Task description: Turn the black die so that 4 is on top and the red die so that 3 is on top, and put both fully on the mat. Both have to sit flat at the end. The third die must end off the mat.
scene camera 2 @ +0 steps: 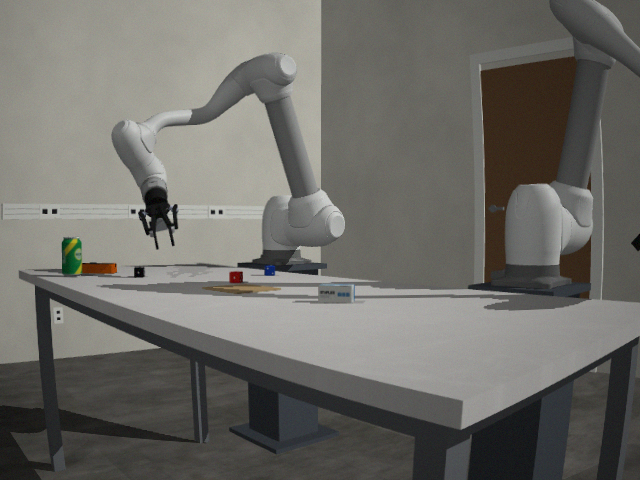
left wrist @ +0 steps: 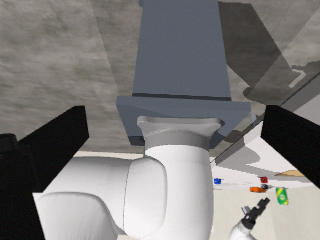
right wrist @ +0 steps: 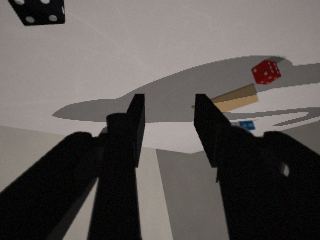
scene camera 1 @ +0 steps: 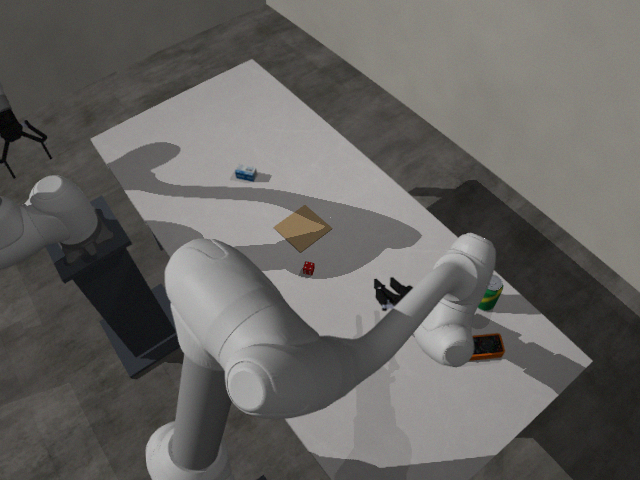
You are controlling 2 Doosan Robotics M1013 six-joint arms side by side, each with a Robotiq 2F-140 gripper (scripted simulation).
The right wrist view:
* my right gripper: 169,109
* tan mat: 246,95
